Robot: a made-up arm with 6 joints.
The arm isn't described. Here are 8 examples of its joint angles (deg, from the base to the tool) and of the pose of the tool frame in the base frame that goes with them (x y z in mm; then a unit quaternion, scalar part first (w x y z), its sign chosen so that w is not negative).
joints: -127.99 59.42 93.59 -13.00 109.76 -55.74
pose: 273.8 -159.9 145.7 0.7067 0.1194 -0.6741 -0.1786
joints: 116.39 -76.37 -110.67 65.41 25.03 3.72
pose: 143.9 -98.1 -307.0 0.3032 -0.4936 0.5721 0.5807
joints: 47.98 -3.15 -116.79 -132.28 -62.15 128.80
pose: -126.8 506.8 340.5 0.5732 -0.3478 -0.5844 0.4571
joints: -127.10 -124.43 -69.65 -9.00 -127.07 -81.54
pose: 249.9 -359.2 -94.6 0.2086 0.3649 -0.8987 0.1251
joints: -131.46 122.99 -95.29 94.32 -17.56 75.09
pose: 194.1 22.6 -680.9 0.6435 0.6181 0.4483 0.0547
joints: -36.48 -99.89 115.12 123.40 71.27 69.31
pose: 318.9 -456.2 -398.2 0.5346 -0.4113 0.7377 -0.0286
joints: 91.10 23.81 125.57 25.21 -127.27 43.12
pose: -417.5 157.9 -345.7 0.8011 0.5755 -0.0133 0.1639
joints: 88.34 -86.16 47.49 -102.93 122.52 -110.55
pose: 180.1 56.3 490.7 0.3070 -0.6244 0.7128 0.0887
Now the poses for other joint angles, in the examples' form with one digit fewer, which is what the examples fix.
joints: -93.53 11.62 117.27 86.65 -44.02 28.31
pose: 896 -4 400 0.234 0.540 -0.763 0.268
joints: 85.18 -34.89 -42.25 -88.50 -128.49 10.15
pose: -195 49 147 0.173 0.673 0.709 -0.120
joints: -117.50 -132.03 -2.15 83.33 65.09 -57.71
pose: 463 -23 -200 0.550 -0.041 -0.076 0.830
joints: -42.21 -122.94 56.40 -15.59 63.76 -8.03
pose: 124 394 -331 0.042 -0.703 0.121 0.700
